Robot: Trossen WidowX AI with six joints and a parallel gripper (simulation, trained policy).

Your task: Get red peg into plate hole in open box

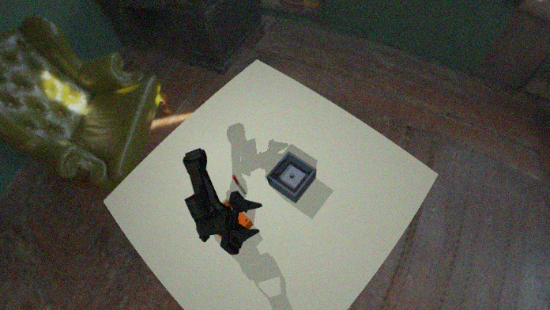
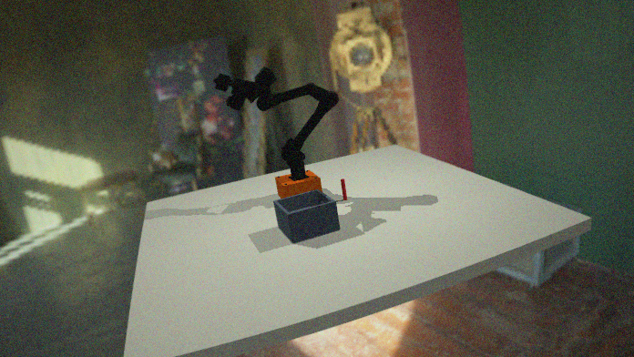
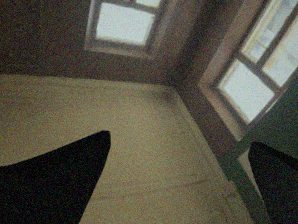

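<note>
Now: the red peg 14 cm ahead of my gripper tip, 34 cm to the left of it and 46 cm below it. From my gripper tip the other things lie so: pale plate: 30 cm ahead, 12 cm to the left, 46 cm below; dark box: 30 cm ahead, 12 cm to the left, 47 cm below.
</note>
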